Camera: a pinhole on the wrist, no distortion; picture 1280 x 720 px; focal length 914.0 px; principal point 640.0 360.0 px. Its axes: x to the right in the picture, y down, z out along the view. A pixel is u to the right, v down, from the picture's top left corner.
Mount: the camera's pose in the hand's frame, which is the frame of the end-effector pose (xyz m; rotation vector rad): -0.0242 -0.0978 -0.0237 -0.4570 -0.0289 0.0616
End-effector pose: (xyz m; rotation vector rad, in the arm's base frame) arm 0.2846 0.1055 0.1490 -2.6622 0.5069 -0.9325
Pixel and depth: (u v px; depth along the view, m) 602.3 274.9 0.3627
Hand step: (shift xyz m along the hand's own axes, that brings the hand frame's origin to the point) -0.0525 0.0306 0.3164
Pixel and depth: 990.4 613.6 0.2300
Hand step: 0.0508 0.0664 0.1557
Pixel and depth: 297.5 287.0 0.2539
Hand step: -0.1286 -0.0105 0.2117
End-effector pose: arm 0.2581 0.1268 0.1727 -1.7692 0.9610 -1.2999
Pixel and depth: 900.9 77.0 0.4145
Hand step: 0.0834 -0.0225 0.4065
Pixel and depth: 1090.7 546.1 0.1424
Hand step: 0.0384 -0.0045 0.0922
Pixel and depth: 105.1 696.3 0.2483
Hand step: -0.1844 0.0837 0.1566
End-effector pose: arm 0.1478 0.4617 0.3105 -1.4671 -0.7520 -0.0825
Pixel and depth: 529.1 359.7 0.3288
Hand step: -0.0777 0.0442 0.2707
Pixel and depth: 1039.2 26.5 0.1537
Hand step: 0.0393 -0.0760 0.1399
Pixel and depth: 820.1 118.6 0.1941
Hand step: 0.0086 -0.0558 0.1736
